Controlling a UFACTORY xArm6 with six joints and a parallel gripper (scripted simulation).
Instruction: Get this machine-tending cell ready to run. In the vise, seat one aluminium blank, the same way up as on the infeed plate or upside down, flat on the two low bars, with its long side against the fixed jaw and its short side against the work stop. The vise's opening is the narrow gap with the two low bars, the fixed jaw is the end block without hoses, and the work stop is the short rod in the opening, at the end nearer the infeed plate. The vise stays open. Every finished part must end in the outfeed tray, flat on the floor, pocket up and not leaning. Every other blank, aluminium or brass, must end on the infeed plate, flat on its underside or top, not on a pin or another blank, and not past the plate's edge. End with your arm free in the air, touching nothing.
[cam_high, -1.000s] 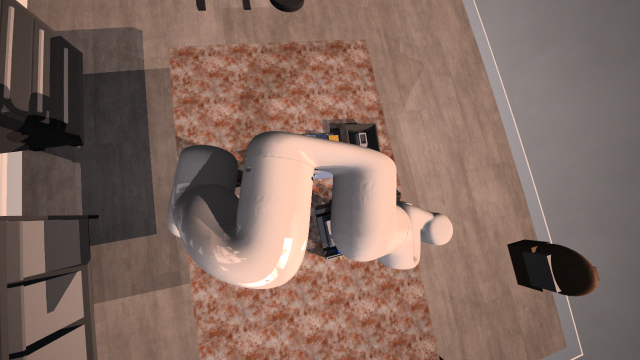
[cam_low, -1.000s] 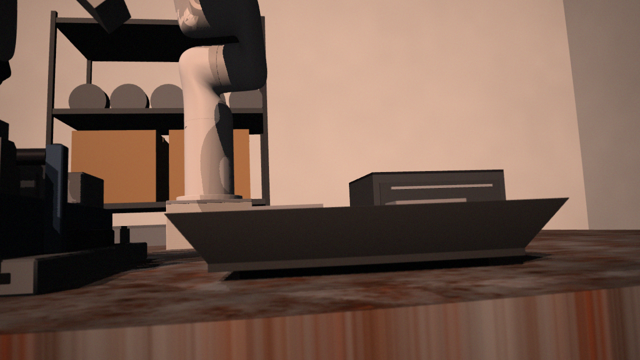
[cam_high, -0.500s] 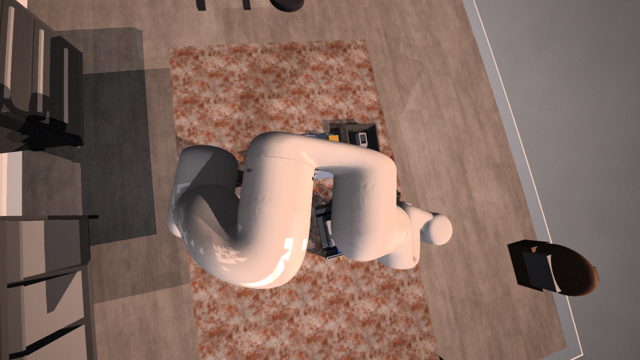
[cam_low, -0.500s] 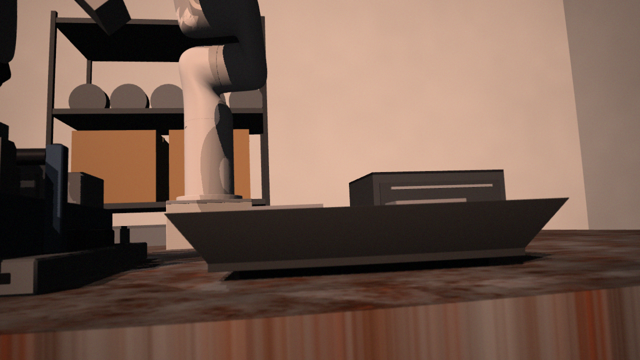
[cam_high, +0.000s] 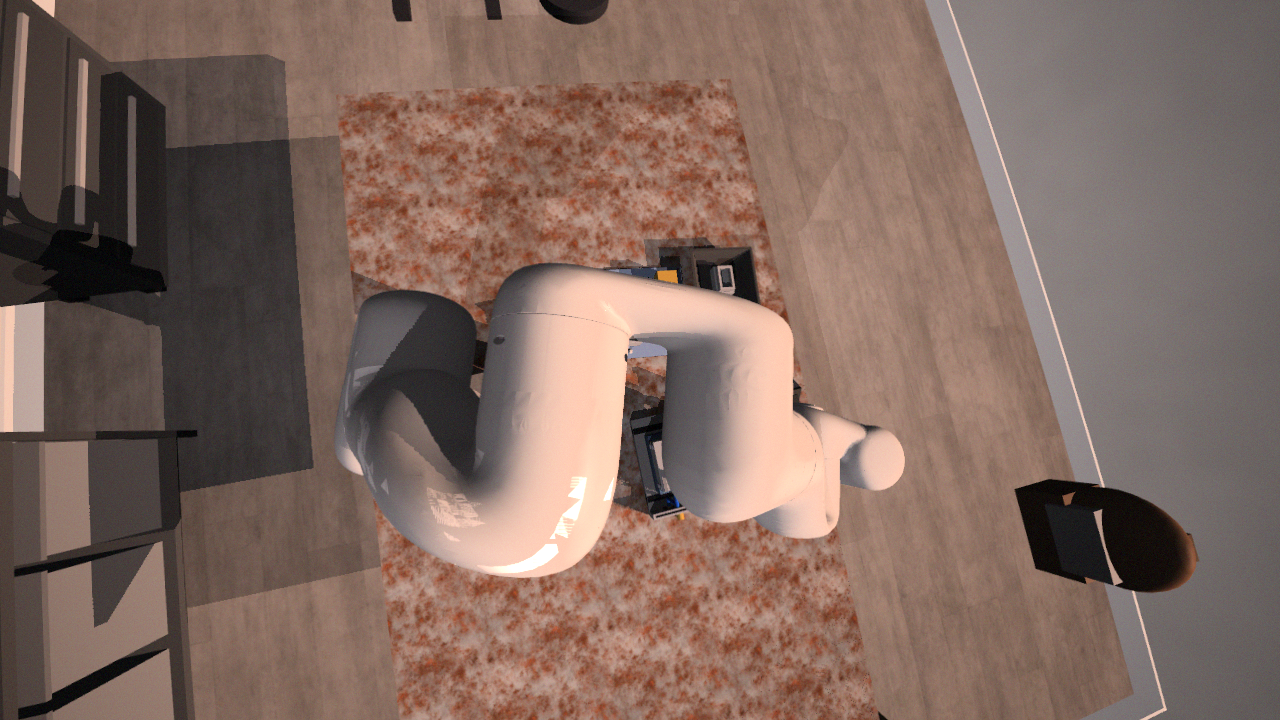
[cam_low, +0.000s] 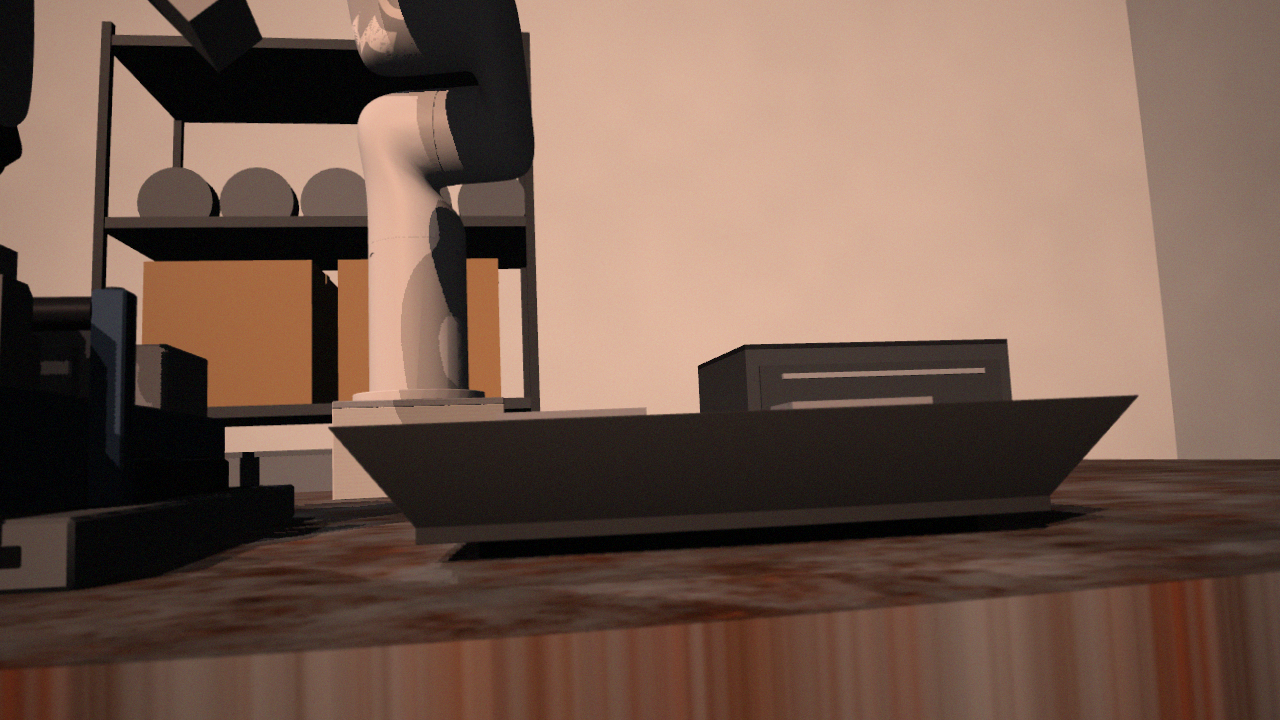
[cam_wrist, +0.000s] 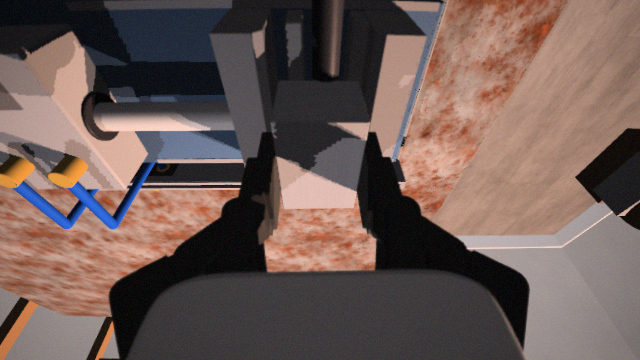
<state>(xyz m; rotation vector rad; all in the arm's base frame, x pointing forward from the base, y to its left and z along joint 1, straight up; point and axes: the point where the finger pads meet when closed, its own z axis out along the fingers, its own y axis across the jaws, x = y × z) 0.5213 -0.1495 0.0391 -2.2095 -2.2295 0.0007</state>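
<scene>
Now: hand 90 mm past the vise piston rod, 10 mm to the right of it and 50 mm above it. The rest, counted from my hand: vise body: 70 mm behind, 10 mm to the left, 80 mm below; brass blank: 90 mm behind, 350 mm to the left, 100 mm below.
</scene>
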